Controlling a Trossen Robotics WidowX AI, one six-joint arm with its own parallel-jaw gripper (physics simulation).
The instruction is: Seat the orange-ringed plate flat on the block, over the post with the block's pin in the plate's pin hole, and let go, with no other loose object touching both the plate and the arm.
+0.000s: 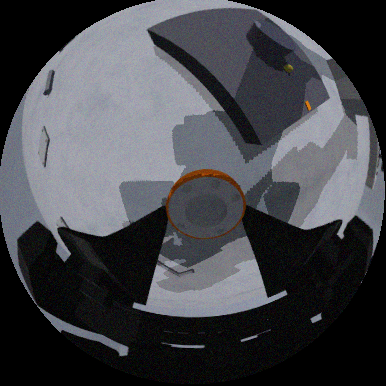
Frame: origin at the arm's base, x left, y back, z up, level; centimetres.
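Seen in the pictures: gripper, fingertip midpoint: (205,210).
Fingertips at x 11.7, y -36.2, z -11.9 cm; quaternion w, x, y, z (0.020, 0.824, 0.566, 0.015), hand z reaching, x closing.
Note:
A point is followed by its place in that frame.
The orange-ringed plate (180,218) @(x 11.3, y -38.3, z -11.4 cm) is grey-faced with a darker round middle and several faint small spots; which one is the pin hole I cannot tell. My gripper (205,210) @(x 11.7, y -36.2, z -11.9 cm) is shut on its two sides and holds it above the table. The dark grey block (205,50) lies at the upper right, beyond the plate and apart from it. Its dark round post (272,42) stands near the block's far part, with the yellow-tipped pin (288,68) beside it. An orange mark (308,105) shows near the block's right edge. The plate is not over the post.
A small grey bar (49,82) and a pale flat piece with small holes (44,146) @(x -5.6, y -55.3, z -12.1 cm) lie at the far left. A thin bent piece (179,271) @(x 22.0, y -43.4, z -12.4 cm) shows between the fingers, below the plate. A dark grey object (347,82) stands at the right, past the block. Shadows fall around the plate.

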